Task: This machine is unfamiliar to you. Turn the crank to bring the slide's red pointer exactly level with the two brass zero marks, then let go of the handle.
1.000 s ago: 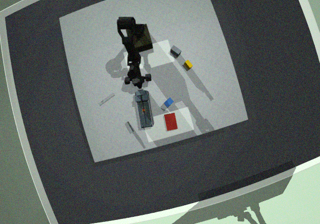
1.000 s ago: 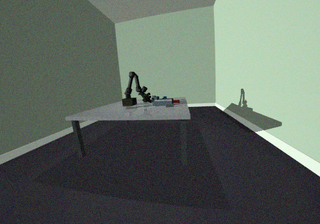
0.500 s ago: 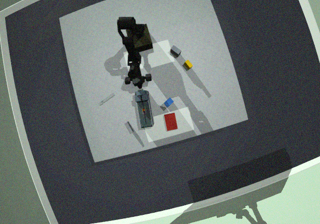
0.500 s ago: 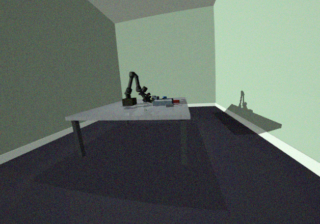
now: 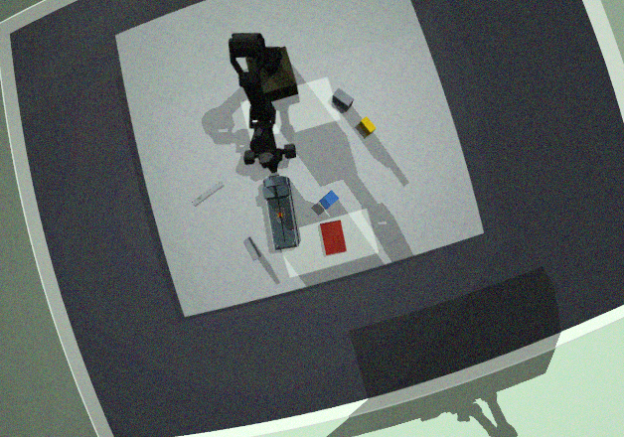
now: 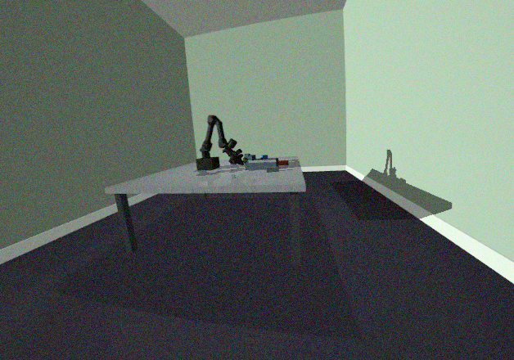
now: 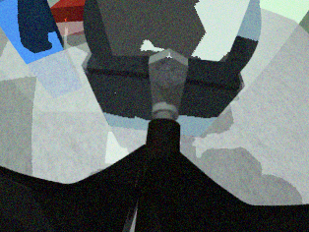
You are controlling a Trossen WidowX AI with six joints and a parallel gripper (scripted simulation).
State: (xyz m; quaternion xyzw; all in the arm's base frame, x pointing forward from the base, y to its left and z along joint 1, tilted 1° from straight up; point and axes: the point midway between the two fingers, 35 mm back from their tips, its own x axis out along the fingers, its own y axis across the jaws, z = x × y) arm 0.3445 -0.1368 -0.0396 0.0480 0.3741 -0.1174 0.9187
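Now: gripper tip 3 cm below the crank handle and 2 cm past it. From my gripper tip the other things lie so: red pointer 16 cm ahead, 5 cm above, 3 cm to the right; blue block 18 cm ahead, 15 cm to the left, 1 cm above; pale strip 29 cm to the right, 3 cm below, 3 cm behind.
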